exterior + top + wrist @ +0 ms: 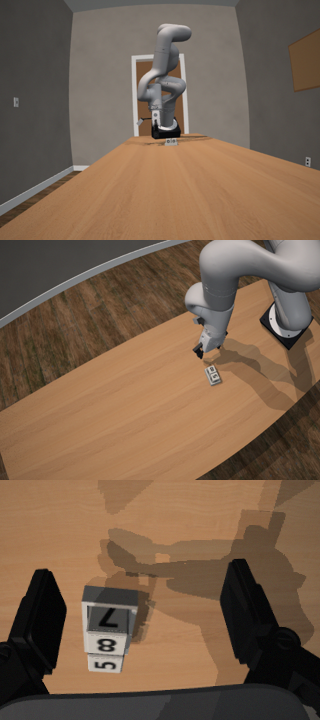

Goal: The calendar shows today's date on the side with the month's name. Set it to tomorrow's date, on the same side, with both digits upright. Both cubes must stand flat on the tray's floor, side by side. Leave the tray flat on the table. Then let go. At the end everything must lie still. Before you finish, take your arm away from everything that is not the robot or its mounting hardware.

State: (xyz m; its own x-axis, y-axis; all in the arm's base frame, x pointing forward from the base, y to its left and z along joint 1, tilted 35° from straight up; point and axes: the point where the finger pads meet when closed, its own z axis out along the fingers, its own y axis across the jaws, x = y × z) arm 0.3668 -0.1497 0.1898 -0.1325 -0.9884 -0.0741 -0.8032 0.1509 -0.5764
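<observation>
My hand is 4 cm short of the white digit cube, 7 cm to the right of it and 3 cm above it. Also, from my hand: calendar tray: 5 cm ahead, 8 cm to the left, 5 cm below.
</observation>
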